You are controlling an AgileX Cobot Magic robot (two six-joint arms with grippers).
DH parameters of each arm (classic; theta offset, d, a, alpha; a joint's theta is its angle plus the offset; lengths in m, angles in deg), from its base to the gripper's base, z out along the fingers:
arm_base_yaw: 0 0.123 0 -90
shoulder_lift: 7.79 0 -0.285 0
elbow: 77.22 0 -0.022 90
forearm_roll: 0 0.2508 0 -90
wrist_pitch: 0 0 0.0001 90
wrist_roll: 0 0.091 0 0
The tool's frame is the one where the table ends.
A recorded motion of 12 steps. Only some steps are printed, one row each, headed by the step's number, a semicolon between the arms.
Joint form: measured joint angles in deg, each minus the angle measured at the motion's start. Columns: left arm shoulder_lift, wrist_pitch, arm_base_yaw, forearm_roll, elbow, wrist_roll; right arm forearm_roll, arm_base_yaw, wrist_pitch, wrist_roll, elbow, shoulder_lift.
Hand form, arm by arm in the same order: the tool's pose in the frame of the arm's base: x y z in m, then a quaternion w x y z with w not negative. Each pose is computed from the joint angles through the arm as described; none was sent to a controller.
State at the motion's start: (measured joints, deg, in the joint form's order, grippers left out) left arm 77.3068 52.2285 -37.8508 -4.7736 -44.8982 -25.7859; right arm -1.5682 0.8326 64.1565 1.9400 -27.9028 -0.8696
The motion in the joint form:
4: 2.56 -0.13 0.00 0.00 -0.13 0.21; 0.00 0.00 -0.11 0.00 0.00 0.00
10: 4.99 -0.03 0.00 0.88 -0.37 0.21; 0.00 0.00 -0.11 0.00 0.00 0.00
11: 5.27 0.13 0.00 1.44 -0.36 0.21; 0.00 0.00 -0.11 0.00 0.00 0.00
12: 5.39 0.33 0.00 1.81 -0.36 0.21; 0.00 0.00 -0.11 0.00 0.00 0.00
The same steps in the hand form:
4: 0.1776 -0.1456 0.2121 0.04151 0.08348 0.99344 -0.06629; -0.0081 -0.0024 0.2691 0.49799 0.00931 0.86713 -0.00161
10: 0.1816 -0.1473 0.2032 0.02810 0.08738 0.99452 -0.05011; -0.0081 -0.0024 0.2691 0.49799 0.00931 0.86713 -0.00161
11: 0.1821 -0.1468 0.2019 0.02688 0.09017 0.99456 -0.04463; -0.0081 -0.0024 0.2691 0.49799 0.00931 0.86713 -0.00161
12: 0.1823 -0.1464 0.2014 0.02590 0.09205 0.99458 -0.04092; -0.0081 -0.0024 0.2691 0.49799 0.00931 0.86713 -0.00161

